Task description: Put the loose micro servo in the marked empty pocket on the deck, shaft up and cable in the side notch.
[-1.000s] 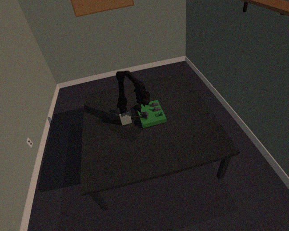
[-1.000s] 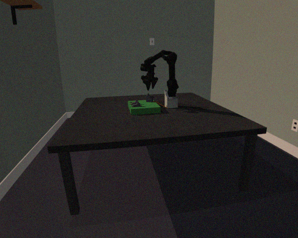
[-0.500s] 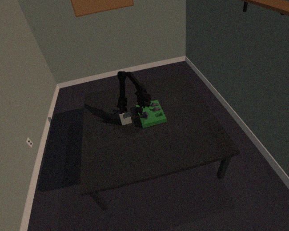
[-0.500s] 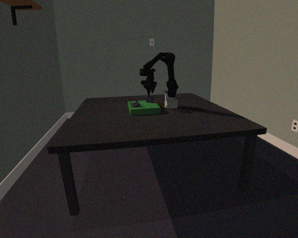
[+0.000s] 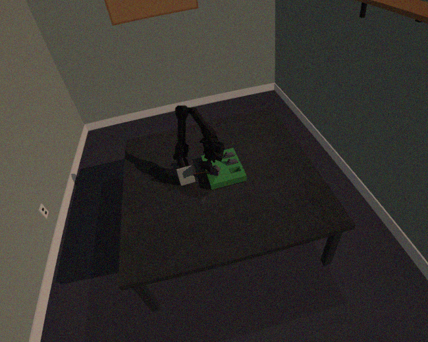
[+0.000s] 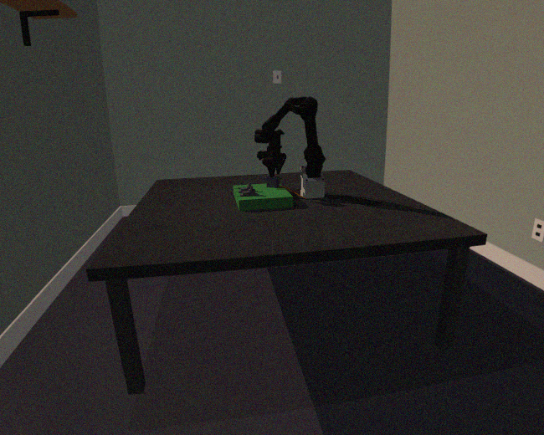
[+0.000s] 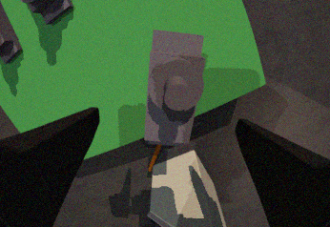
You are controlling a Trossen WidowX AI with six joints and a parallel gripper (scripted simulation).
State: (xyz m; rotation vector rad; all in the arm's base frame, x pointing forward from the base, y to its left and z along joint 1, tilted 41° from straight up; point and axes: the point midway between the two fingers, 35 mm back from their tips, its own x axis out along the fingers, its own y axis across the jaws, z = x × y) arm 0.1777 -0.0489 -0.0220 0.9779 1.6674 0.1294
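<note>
My gripper tip is 8 cm above the green deck, 5 cm to the right of it and 4 cm short of it.
</note>
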